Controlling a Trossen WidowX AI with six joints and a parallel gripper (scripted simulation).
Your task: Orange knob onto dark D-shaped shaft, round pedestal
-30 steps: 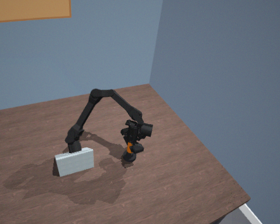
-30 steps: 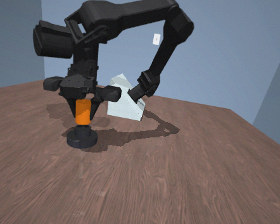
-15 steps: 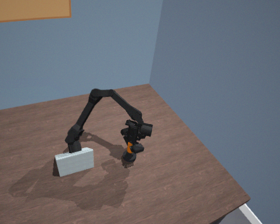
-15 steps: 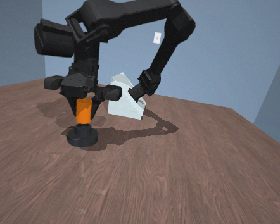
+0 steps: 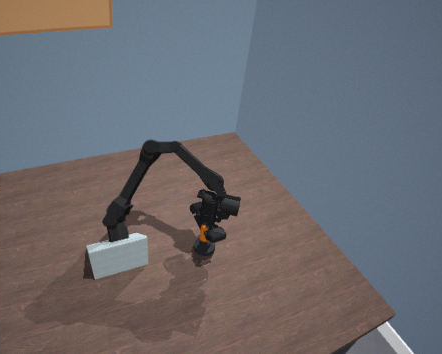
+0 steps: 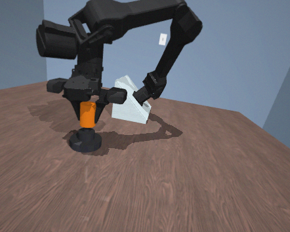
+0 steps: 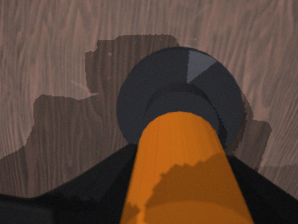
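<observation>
Now: gripper tip 2 cm below the orange knob. Round my gripper tip: dark round pedestal: 4 cm below.
</observation>
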